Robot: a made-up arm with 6 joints.
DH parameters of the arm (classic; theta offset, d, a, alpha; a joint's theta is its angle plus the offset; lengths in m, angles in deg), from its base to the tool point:
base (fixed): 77.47 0 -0.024 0
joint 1: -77.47 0.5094 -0.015 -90
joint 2: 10.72 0 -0.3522 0
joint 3: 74.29 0.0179 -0.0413 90
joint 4: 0 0.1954 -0.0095 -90
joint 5: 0 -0.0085 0.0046 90
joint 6: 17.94 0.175 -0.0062 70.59
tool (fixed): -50.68 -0.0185 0 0
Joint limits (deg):
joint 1: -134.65..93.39
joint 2: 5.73..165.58
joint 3: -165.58..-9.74
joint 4: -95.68..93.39
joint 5: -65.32..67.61
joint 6: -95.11..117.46
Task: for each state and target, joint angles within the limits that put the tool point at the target. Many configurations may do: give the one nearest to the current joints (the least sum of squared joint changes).
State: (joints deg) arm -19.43 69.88 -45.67 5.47 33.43 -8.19
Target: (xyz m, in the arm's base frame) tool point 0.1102 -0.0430 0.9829
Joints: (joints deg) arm -23.77 48.07 -72.44 4.31 20.25 -6.58
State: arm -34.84 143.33 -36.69 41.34 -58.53 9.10
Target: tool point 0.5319 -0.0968 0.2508
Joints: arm -4.56 165.58 -76.59 21.91 -48.44 6.67
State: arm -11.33 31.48 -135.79 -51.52 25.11 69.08
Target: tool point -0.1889 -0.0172 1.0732
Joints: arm -19.42 33.80 -106.34 -41.84 42.42 67.84
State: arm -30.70 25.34 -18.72 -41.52 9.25 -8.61
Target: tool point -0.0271 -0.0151 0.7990
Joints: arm -28.79 10.74 -30.96 -45.09 17.65 -8.65
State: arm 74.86 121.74 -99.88 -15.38 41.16 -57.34
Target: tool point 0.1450 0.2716 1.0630
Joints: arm 62.52 90.97 -128.14 -19.13 25.21 -56.10
